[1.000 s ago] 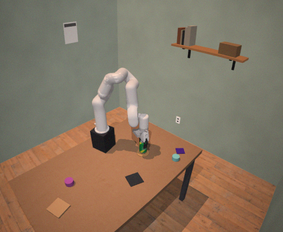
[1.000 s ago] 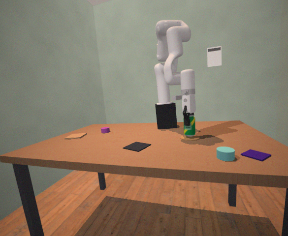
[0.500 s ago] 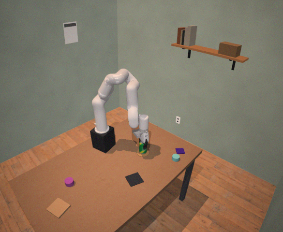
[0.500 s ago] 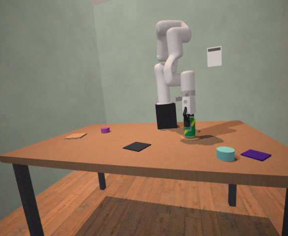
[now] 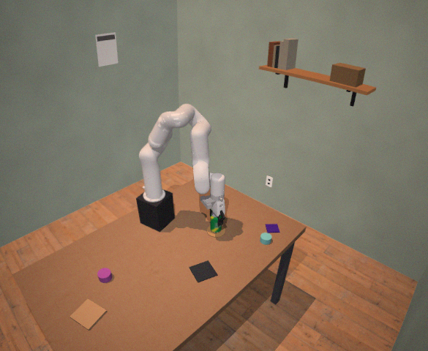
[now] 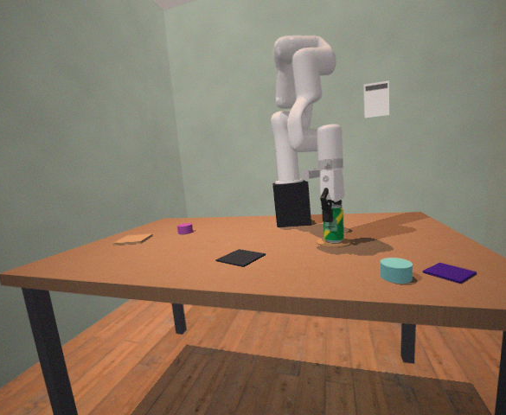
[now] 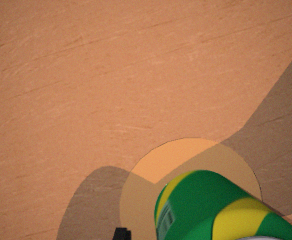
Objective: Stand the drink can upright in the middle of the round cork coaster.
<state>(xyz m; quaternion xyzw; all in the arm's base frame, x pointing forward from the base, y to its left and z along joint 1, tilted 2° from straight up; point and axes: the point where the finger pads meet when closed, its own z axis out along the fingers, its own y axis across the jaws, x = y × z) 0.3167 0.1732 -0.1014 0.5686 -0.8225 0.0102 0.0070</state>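
Now: the yellow drink can 2 cm below my hand. From my hand the other things lie so: dark square coaster (15 cm ahead, 27 cm to the right, 9 cm below); then purple square coaster (24 cm ahead, 24 cm to the left, 9 cm below).
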